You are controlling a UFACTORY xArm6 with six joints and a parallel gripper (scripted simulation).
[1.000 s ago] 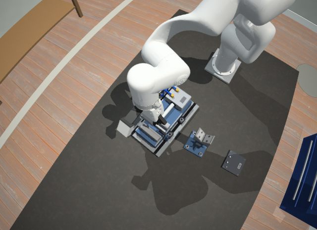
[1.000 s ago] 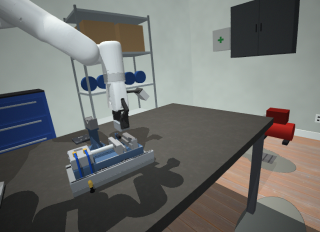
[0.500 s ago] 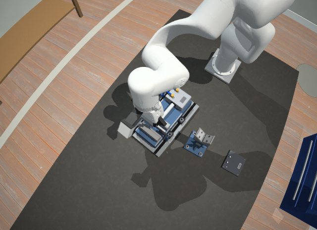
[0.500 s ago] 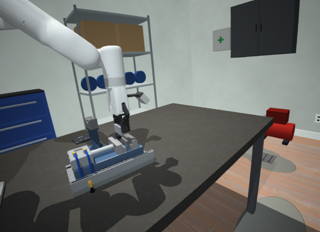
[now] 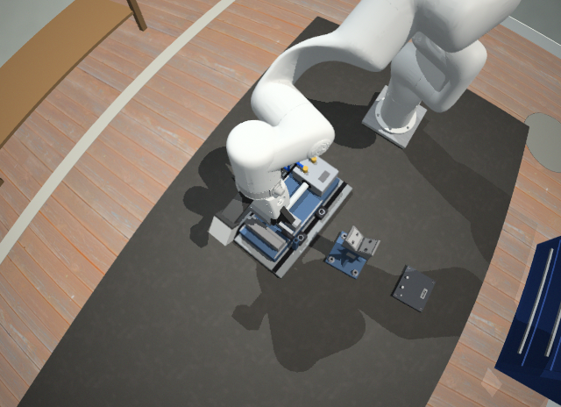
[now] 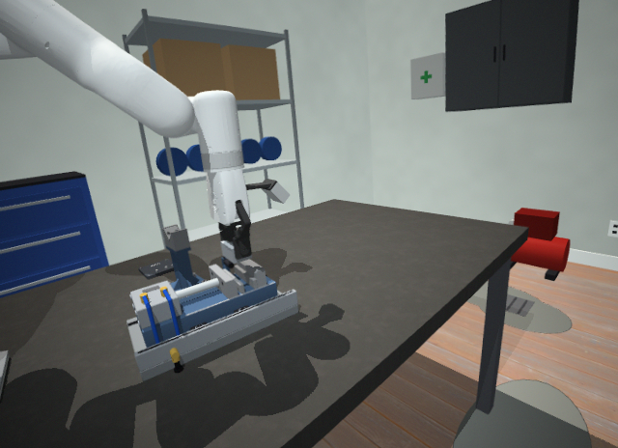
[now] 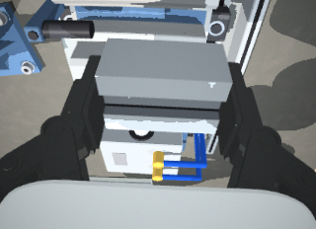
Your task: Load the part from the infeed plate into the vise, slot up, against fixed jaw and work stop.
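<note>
The part lies right at my hand. From my hand the other things lie so: moving jaw: 30 mm behind, 30 mm to the left, 70 mm below; then fixed jaw: 40 mm ahead, 10 mm to the left, 70 mm below; then work stop: 20 mm ahead, 60 mm to the left, 60 mm below.
</note>
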